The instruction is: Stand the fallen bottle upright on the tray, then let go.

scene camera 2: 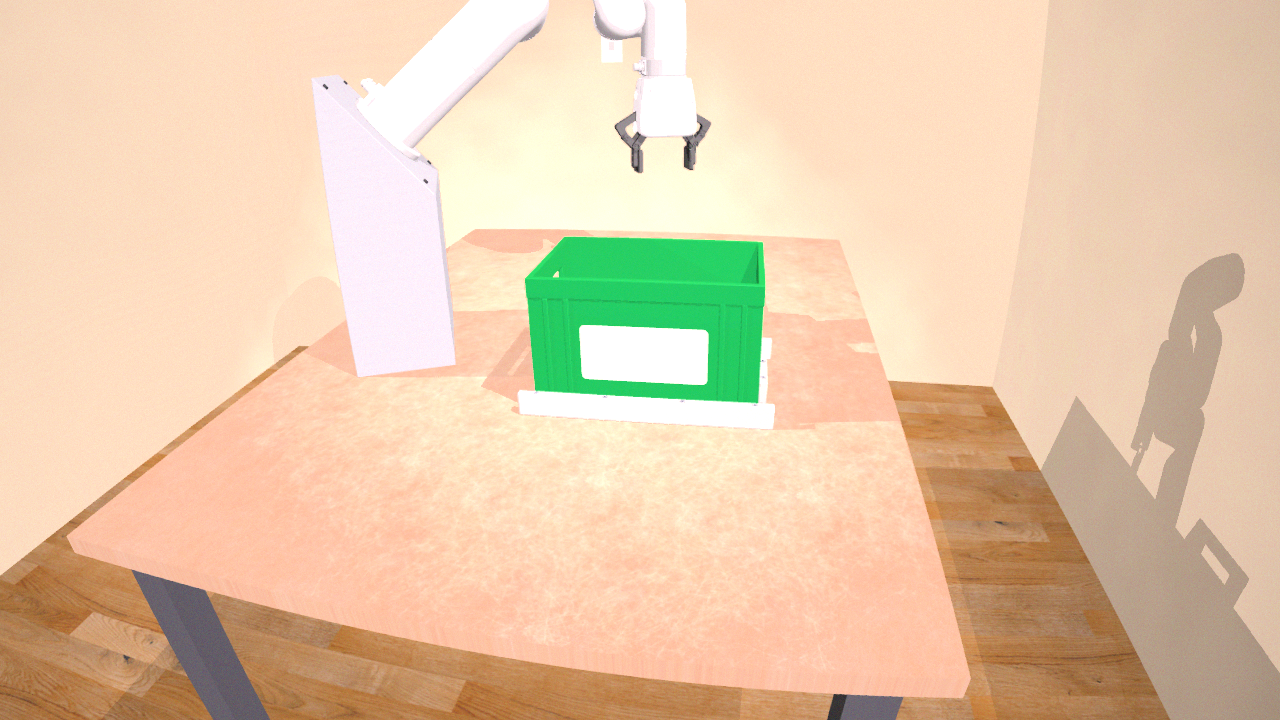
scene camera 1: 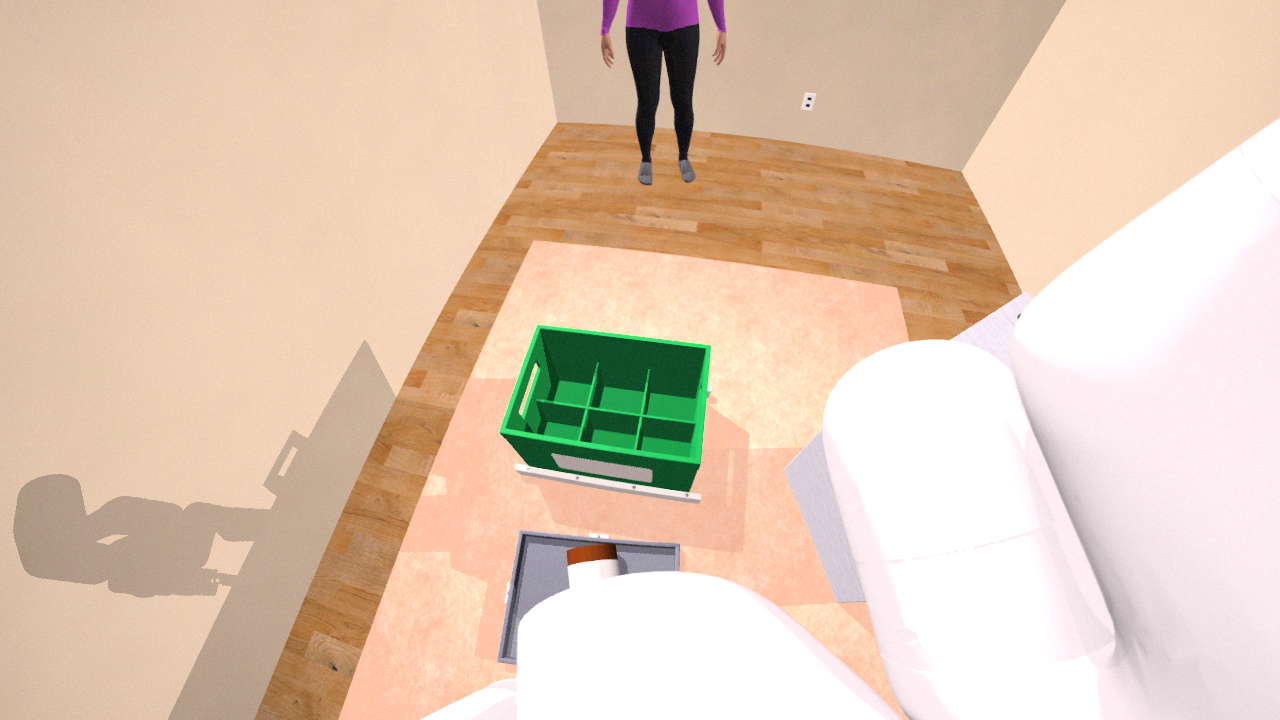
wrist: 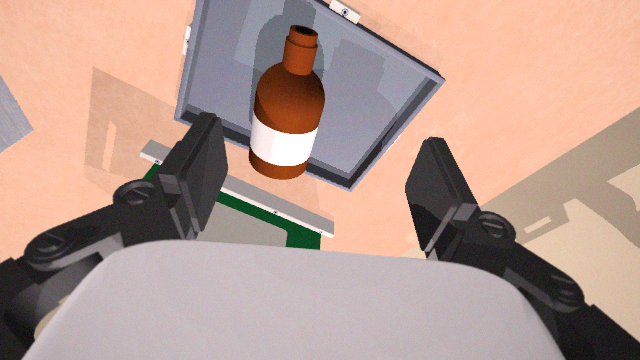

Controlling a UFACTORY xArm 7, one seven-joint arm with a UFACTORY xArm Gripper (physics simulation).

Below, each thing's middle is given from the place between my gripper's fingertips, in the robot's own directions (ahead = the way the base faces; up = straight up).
My gripper is now 18 cm above the brown bottle (scene camera 1: 586, 564), 8 cm to the left of it and 3 cm short of it.
